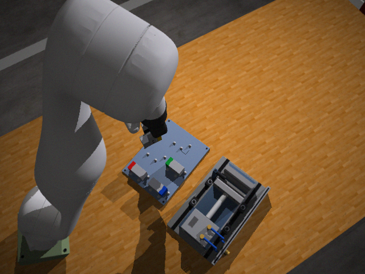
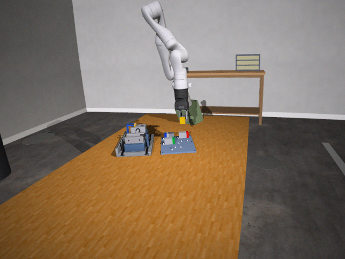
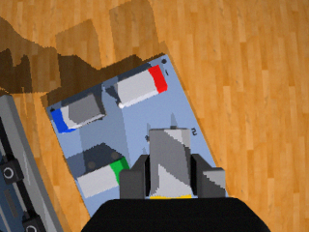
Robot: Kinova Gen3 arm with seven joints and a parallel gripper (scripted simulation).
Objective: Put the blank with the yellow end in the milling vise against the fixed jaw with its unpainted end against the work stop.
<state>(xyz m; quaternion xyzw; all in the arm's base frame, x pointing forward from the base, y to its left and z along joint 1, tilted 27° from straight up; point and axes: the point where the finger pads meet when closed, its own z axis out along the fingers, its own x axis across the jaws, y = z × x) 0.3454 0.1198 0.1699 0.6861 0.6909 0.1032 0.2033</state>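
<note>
Right now the yellow-ended blank is 2 cm below my hand. From my hand the other things lie so: blue plate: 17 cm below, 4 cm to the right, 2 cm ahead; then red-ended blank: 14 cm below, 8 cm behind, 3 cm to the right; then green-ended blank: 14 cm below, 8 cm to the right, 3 cm ahead.
</note>
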